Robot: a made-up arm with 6 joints. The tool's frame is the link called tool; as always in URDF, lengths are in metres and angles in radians. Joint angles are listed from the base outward.
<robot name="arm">
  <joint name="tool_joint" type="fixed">
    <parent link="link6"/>
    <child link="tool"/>
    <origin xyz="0.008 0.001 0.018" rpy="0 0 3.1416"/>
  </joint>
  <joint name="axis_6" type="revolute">
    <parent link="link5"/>
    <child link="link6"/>
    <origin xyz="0.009 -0.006 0.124" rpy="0 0 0"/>
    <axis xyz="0 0 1"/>
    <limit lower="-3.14" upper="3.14"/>
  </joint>
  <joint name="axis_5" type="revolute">
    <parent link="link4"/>
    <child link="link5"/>
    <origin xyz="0.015 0.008 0.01" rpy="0 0 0"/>
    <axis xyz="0 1 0"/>
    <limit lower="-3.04" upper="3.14"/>
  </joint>
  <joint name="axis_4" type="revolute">
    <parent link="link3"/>
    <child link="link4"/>
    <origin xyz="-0.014 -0.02 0.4" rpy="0 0 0"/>
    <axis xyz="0 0 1"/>
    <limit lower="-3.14" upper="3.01"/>
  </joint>
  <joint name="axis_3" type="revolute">
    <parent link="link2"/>
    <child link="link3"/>
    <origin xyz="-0.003 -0.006 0.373" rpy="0 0 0"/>
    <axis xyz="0 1 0"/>
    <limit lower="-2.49" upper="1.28"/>
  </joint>
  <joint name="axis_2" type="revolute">
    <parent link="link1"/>
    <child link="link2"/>
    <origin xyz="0.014 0.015 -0.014" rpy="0 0 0"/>
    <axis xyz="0 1 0"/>
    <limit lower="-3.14" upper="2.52"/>
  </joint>
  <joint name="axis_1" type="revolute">
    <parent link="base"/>
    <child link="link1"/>
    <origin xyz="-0.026 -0.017 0.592" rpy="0 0 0"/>
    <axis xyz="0 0 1"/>
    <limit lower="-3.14" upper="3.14"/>
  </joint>
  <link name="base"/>
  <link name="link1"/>
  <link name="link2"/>
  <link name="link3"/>
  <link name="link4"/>
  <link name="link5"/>
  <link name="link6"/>
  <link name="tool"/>
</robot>
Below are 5 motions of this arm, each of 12 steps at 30 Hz.
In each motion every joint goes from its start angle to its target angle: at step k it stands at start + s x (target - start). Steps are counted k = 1, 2, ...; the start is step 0. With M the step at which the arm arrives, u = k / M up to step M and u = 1 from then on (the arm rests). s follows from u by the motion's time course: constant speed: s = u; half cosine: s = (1 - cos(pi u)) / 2; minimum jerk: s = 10 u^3 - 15 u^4 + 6 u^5.
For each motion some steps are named. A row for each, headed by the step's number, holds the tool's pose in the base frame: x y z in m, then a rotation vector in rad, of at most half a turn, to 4 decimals.
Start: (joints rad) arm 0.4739 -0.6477 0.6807 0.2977 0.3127 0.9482
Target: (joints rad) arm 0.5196 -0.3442 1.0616 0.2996 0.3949 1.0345
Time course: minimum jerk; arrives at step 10
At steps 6, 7, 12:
6: 0.1046 0.0790 1.3586 -0.8847 0.2491 -1.2154
7: 0.1576 0.1106 1.3293 -0.9967 0.2972 -1.1639
12: 0.2093 0.1428 1.2925 -1.1135 0.3485 -1.1063

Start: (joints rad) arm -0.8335 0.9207 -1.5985 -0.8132 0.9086 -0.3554
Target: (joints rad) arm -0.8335 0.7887 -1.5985 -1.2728 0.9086 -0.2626
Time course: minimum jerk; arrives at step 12
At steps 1, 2, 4, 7, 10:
1: -0.0626 -0.1416 1.2335 0.0776 -0.6570 1.3155
2: -0.0661 -0.1398 1.2329 0.0694 -0.6667 1.3078
4: -0.0856 -0.1287 1.2285 0.0222 -0.7220 1.2637
7: -0.1335 -0.0979 1.2128 -0.0989 -0.8612 1.1491
10: -0.1649 -0.0745 1.1983 -0.1840 -0.9574 1.0661

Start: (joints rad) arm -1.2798 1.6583 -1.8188 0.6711 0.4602 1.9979
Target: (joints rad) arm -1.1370 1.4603 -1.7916 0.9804 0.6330 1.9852
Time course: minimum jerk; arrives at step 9
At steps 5, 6, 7, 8, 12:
5: 0.1426 -0.2614 1.1129 -0.3662 0.3115 -1.5175
6: 0.1472 -0.2372 1.1201 -0.4196 0.3004 -1.4463
7: 0.1496 -0.2195 1.1246 -0.4589 0.2916 -1.3961
8: 0.1505 -0.2108 1.1267 -0.4784 0.2871 -1.3720
12: 0.1506 -0.2092 1.1270 -0.4818 0.2863 -1.3678

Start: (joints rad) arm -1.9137 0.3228 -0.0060 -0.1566 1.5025 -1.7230
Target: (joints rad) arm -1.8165 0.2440 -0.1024 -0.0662 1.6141 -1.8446
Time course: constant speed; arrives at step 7
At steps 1, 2, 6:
1: -0.1855 -0.3619 1.2850 1.8183 -0.2421 -0.4877
2: -0.1747 -0.3522 1.2903 1.8128 -0.2067 -0.4777
6: -0.1342 -0.3102 1.3088 1.7843 -0.0628 -0.4413

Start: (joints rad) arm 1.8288 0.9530 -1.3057 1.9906 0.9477 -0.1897
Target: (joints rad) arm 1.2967 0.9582 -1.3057 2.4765 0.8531 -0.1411
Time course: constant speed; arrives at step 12
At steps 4, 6, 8, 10, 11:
4: -0.1343 0.0395 1.2181 0.7024 -0.8981 0.2988
6: -0.1214 0.0409 1.2170 0.6847 -0.9171 0.3088
8: -0.1084 0.0411 1.2162 0.6644 -0.9353 0.3195
10: -0.0956 0.0401 1.2156 0.6417 -0.9523 0.3308
11: -0.0892 0.0393 1.2154 0.6294 -0.9603 0.3366

